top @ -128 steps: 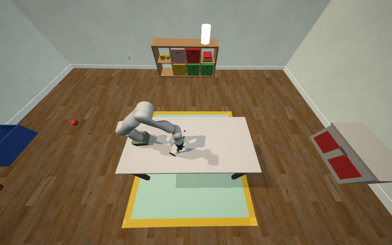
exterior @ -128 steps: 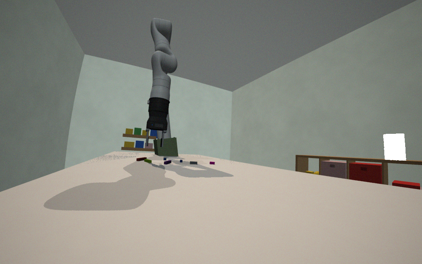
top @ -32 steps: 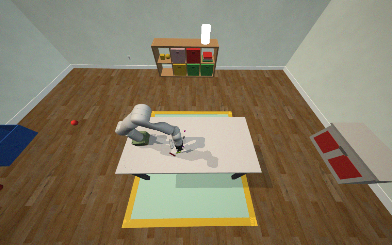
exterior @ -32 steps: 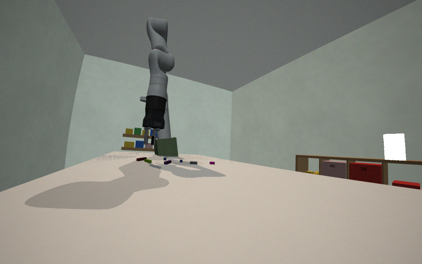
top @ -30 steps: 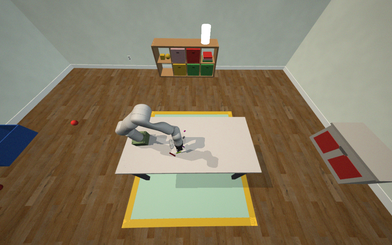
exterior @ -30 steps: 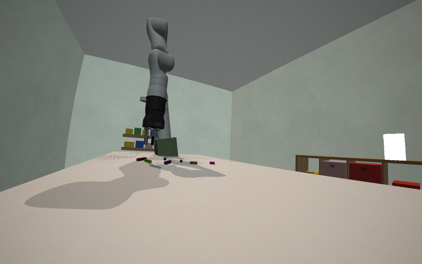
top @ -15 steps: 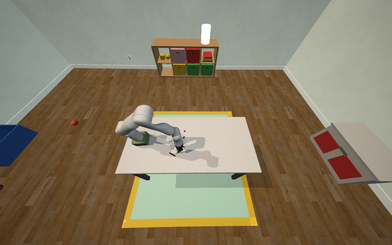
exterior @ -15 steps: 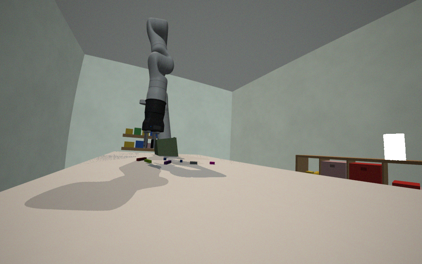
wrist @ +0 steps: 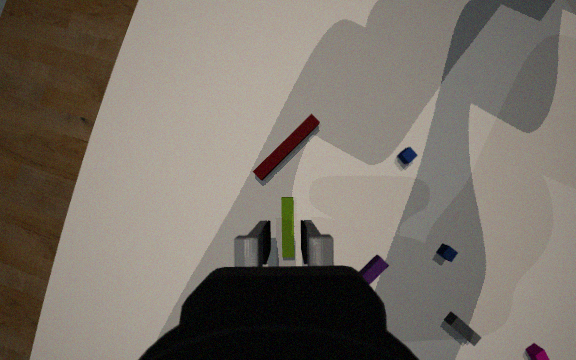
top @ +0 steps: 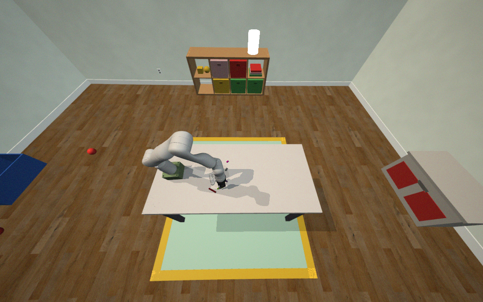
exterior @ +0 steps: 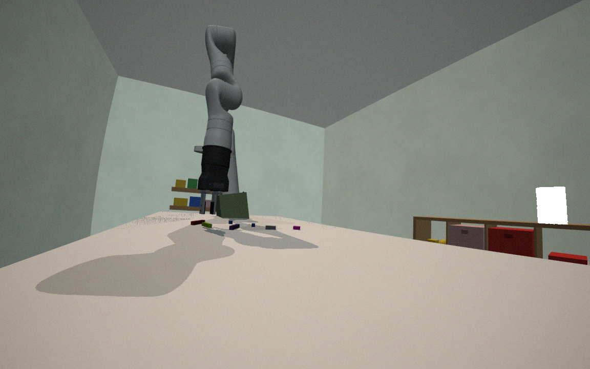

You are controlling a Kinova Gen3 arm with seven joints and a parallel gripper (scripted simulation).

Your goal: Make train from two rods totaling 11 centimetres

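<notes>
Now: hand 5 cm above the lime rod. Also, from my hand: small blue rod (2 cm behind, 14 cm to the left, 5 cm below); purple rod (3 cm ahead, 7 cm to the left, 5 cm below); red rod (7 cm behind, 2 cm to the right, 5 cm below).
</notes>
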